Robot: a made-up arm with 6 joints. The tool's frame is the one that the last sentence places.
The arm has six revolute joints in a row. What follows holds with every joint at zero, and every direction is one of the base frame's.
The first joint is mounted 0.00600 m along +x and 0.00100 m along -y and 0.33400 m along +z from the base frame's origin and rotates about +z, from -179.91 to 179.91 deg.
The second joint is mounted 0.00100 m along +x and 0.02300 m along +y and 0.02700 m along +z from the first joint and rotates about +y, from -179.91 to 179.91 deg.
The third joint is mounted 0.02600 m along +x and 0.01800 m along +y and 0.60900 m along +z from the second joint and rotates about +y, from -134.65 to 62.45 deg.
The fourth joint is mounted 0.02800 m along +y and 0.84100 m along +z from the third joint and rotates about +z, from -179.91 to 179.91 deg.
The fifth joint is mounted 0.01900 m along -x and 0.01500 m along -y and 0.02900 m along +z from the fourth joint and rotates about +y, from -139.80 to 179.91 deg.
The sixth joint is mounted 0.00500 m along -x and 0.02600 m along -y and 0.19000 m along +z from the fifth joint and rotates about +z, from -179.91 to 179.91 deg.
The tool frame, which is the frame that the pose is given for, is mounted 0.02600 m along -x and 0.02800 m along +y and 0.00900 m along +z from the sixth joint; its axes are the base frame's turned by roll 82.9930, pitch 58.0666 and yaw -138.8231 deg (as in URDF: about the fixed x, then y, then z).
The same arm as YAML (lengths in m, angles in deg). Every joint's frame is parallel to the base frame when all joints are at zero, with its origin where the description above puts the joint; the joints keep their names.
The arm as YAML. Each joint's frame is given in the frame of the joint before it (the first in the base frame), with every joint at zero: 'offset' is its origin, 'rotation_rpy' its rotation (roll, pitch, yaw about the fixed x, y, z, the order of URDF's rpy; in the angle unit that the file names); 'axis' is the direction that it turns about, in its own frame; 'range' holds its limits. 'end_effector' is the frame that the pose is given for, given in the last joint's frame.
length_unit: m
angle_unit: deg
chain:
  - id: joint 1
    offset: [0.006, -0.001, 0.334]
    rotation_rpy: [0.0, 0.0, 0.0]
    axis: [0.0, 0.0, 1.0]
    range: [-179.91, 179.91]
  - id: joint 2
    offset: [0.001, 0.023, 0.027]
    rotation_rpy: [0.0, 0.0, 0.0]
    axis: [0.0, 1.0, 0.0]
    range: [-179.91, 179.91]
  - id: joint 3
    offset: [0.026, 0.018, 0.609]
    rotation_rpy: [0.0, 0.0, 0.0]
    axis: [0.0, 1.0, 0.0]
    range: [-134.65, 62.45]
  - id: joint 4
    offset: [0.0, 0.028, 0.841]
    rotation_rpy: [0.0, 0.0, 0.0]
    axis: [0.0, 0.0, 1.0]
    range: [-179.91, 179.91]
  - id: joint 5
    offset: [-0.019, -0.015, 0.029]
    rotation_rpy: [0.0, 0.0, 0.0]
    axis: [0.0, 1.0, 0.0]
    range: [-139.8, 179.91]
  - id: joint 6
    offset: [-0.005, -0.026, 0.19]
    rotation_rpy: [0.0, 0.0, 0.0]
    axis: [0.0, 0.0, 1.0]
    range: [-179.91, 179.91]
end_effector:
  offset: [-0.026, 0.028, 0.009]
  rotation_rpy: [82.99, 58.07, -138.82]

